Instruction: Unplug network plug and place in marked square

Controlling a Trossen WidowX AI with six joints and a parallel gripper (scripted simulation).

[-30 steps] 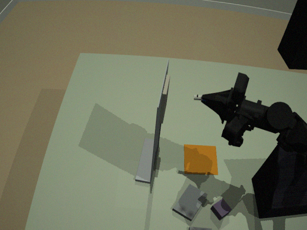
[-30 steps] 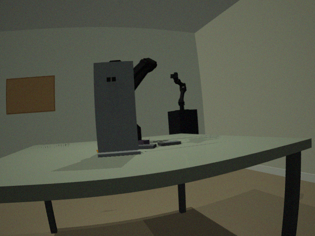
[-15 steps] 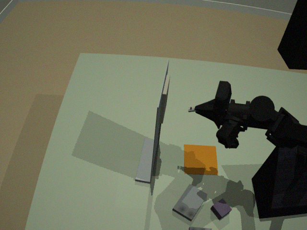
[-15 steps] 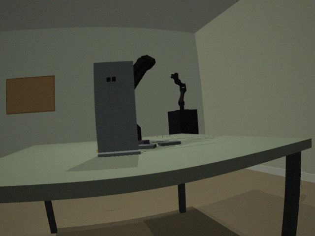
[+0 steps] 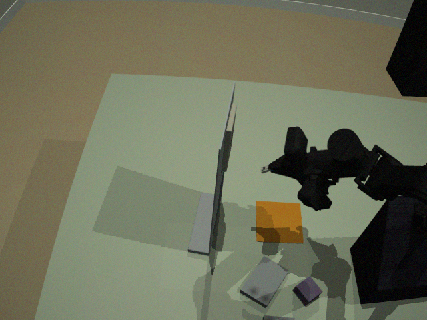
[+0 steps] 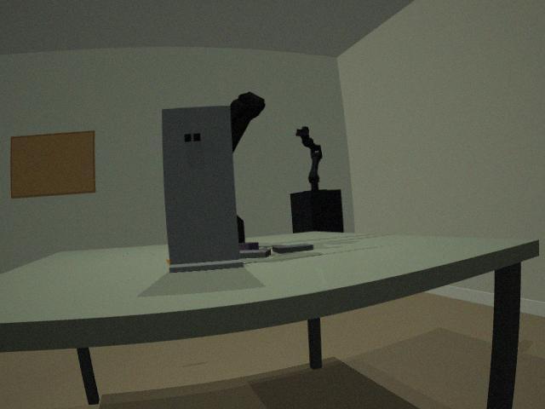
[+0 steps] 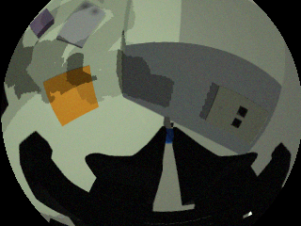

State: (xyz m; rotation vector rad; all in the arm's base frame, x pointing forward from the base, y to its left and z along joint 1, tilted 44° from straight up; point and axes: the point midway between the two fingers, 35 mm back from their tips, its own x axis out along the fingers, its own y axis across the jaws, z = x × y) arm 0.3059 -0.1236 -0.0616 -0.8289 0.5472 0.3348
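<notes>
Now: the orange marked square 60 mm behind my gripper tip, 10 mm to the left of it and 220 mm below it. The rest, counted from my gripper tip: network plug right at my gripper tip; grey upright panel 110 mm ahead, 40 mm below; purple block 90 mm behind, 210 mm to the left, 200 mm below.
</notes>
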